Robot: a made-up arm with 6 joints.
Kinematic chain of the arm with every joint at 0, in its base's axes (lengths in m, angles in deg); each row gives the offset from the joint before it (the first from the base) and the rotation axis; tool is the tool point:
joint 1: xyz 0 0 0.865 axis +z
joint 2: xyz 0.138 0 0 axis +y
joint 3: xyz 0 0 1.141 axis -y
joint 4: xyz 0 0 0.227 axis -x
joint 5: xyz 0.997 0 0 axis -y
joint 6: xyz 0.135 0 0 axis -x
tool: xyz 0 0 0
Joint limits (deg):
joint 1: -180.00..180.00
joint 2: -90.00..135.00
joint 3: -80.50..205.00
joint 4: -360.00..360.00
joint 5: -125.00..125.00
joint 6: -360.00..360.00
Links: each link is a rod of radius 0.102 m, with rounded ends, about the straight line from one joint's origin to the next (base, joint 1, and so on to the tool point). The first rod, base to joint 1, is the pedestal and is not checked.
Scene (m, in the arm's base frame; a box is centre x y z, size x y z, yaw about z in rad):
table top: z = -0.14
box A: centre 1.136 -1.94 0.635 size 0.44 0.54 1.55 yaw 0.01
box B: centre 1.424 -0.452 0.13 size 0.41 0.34 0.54 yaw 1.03
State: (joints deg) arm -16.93 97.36 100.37 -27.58 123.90 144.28
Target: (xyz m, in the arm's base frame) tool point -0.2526 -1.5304 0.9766
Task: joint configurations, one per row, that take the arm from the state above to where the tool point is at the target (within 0.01 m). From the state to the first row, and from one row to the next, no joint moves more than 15 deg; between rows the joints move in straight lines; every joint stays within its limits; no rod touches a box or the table.
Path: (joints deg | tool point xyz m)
1: -26.69 95.57 113.63 -29.05 119.81 145.98 | 1.8110 -0.9741 1.3557
2: -36.44 93.77 126.89 -30.52 115.71 147.68 | 1.4767 -1.1671 1.5806
3: -46.20 91.98 140.14 -31.98 111.62 149.37 | 1.1022 -1.2454 1.7537
4: -55.95 90.19 153.40 -33.45 107.52 151.07 | 0.7315 -1.2093 1.8657
5: -65.71 88.40 166.66 -34.92 103.43 152.77 | 0.4035 -1.0767 1.9104
6: -76.25 101.81 166.77 -33.30 110.62 149.94 | 0.2548 -1.3330 1.6325
7: -86.79 115.21 166.88 -31.69 117.81 147.11 | 0.0209 -1.4930 1.3155
8: -97.33 128.62 166.99 -30.07 125.00 144.28 | -0.2527 -1.5304 0.9767

